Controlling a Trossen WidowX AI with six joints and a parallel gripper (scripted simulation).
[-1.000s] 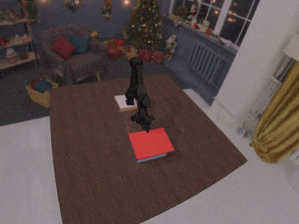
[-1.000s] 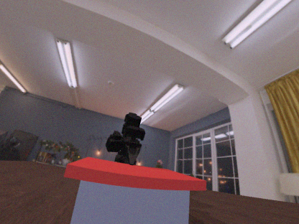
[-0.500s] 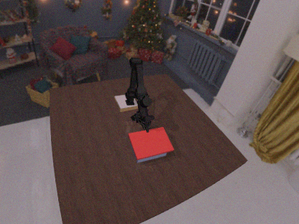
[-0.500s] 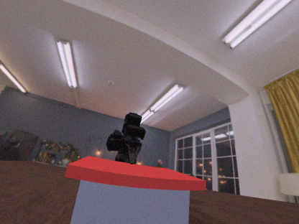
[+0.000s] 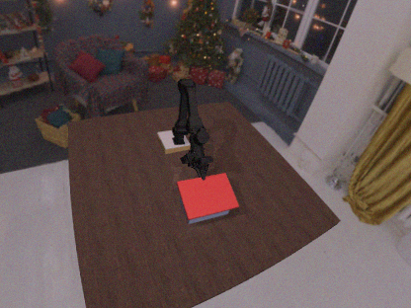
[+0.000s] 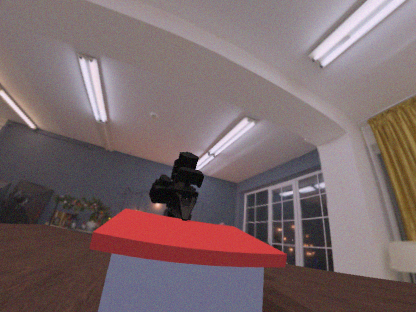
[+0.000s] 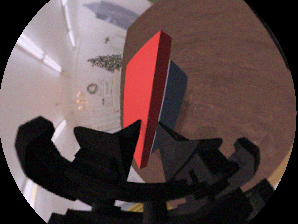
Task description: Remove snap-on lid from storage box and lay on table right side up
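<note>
The red lid is 80 mm ahead of my gripper tip and 10 mm below it. Round my gripper tip: blue storage box: 80 mm below, 70 mm ahead.
</note>
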